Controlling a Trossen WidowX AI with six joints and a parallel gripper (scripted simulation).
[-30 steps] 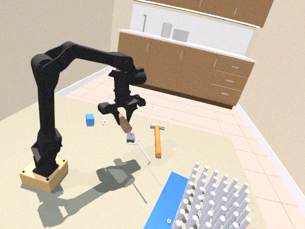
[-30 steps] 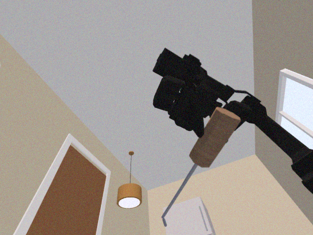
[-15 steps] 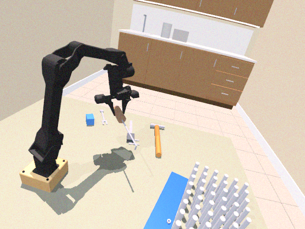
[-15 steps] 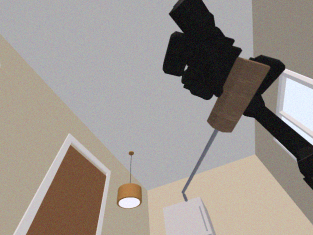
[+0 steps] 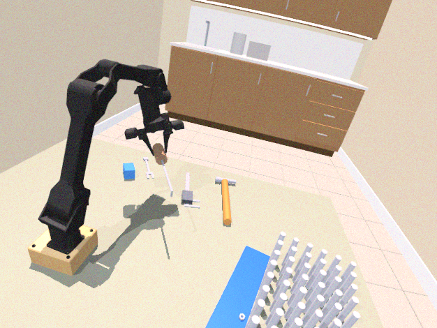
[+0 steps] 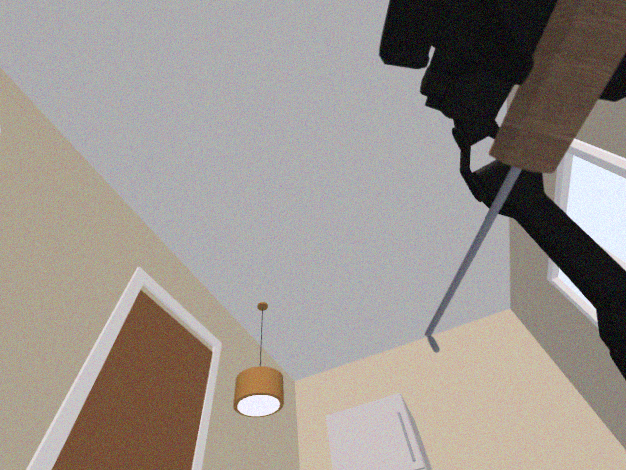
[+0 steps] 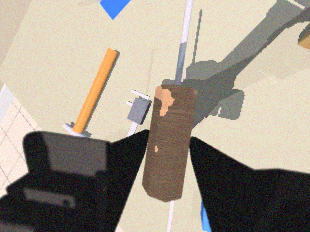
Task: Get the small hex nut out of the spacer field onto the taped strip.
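Now: gripper tip 6 cm short of the wooden-handled hook tool and 9 cm to the left of it. Round my gripper tip: hex nut (38 cm ahead, 33 cm to the right, 18 cm below); then blue taped strip (36 cm ahead, 29 cm to the right, 18 cm below); then small wrench (13 cm behind, 18 cm to the left, 18 cm below).
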